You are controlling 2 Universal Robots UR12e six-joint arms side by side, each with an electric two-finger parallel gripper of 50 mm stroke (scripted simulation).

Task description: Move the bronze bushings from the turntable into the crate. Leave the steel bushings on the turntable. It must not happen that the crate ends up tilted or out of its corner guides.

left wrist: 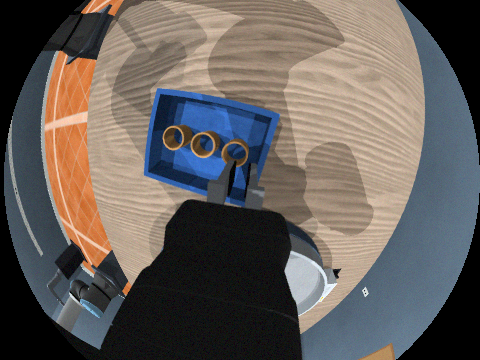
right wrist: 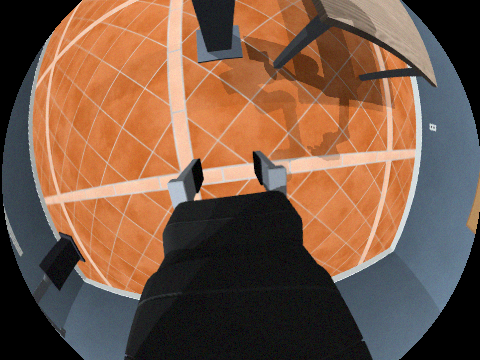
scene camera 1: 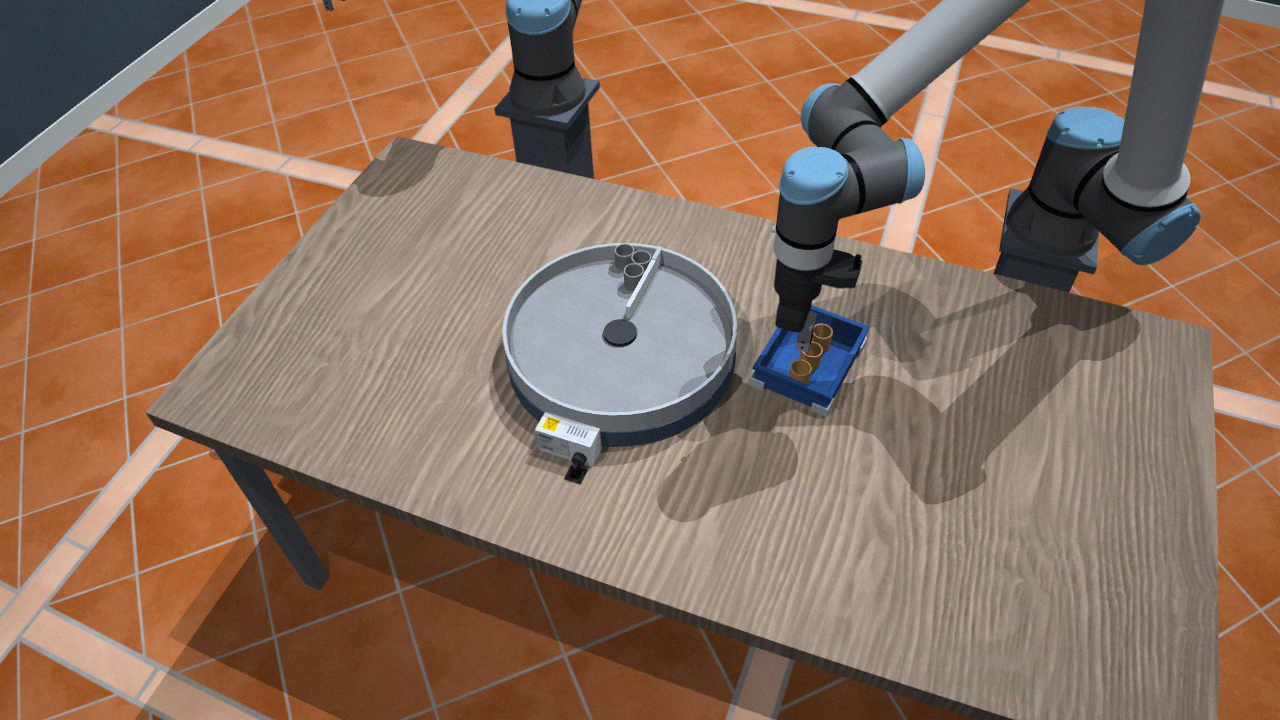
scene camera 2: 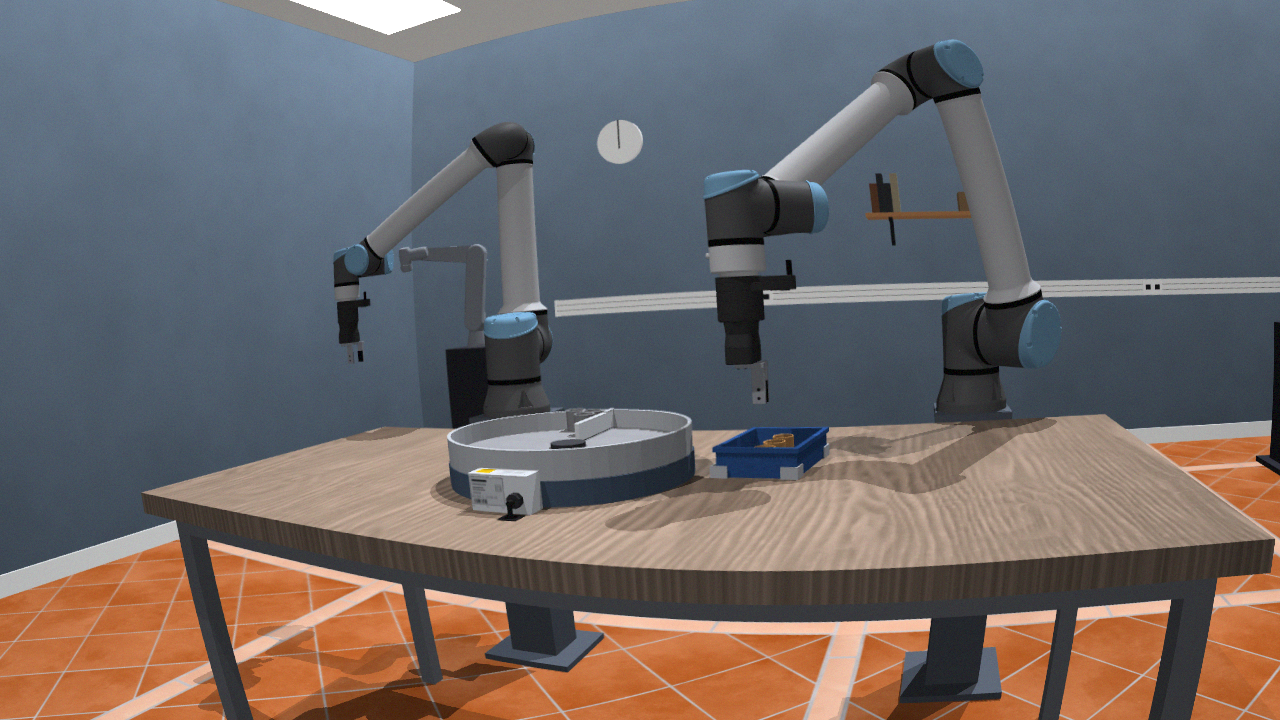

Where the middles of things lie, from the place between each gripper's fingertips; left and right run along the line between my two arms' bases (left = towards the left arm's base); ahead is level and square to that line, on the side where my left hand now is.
Labels:
The blue crate [scene camera 1: 772, 367] is 7 cm behind my left hand [scene camera 2: 761, 402] and 11 cm below it.

